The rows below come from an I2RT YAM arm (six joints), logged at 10 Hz.
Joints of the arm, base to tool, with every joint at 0 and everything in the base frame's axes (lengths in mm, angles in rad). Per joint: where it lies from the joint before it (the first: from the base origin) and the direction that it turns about. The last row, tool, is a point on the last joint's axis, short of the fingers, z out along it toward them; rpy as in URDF.
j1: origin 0 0 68 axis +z
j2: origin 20 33.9 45.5 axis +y
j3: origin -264 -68.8 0 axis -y
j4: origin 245 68.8 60 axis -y
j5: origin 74 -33.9 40.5 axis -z
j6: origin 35.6 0 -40.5 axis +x
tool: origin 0 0 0 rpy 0 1.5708 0
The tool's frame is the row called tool.
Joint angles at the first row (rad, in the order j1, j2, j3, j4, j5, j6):
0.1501, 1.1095, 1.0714, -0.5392, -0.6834, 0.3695
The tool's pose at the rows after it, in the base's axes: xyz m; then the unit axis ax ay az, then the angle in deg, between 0 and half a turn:
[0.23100, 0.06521, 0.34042, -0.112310, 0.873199, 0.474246, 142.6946]
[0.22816, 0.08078, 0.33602, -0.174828, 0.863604, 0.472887, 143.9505]
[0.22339, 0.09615, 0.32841, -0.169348, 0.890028, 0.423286, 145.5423]
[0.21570, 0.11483, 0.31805, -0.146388, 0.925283, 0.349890, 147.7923]
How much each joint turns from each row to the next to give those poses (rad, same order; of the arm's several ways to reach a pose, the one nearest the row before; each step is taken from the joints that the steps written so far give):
0.0168, 0.0290, 0.0000, -0.0019, -0.1324, -0.0145
0.0648, 0.0145, 0.0000, -0.0176, -0.0122, -0.0886
0.0824, 0.0077, 0.0000, -0.0473, 0.1469, 0.0004
0.1091, 0.0133, 0.0000, -0.0603, 0.2117, 0.0447

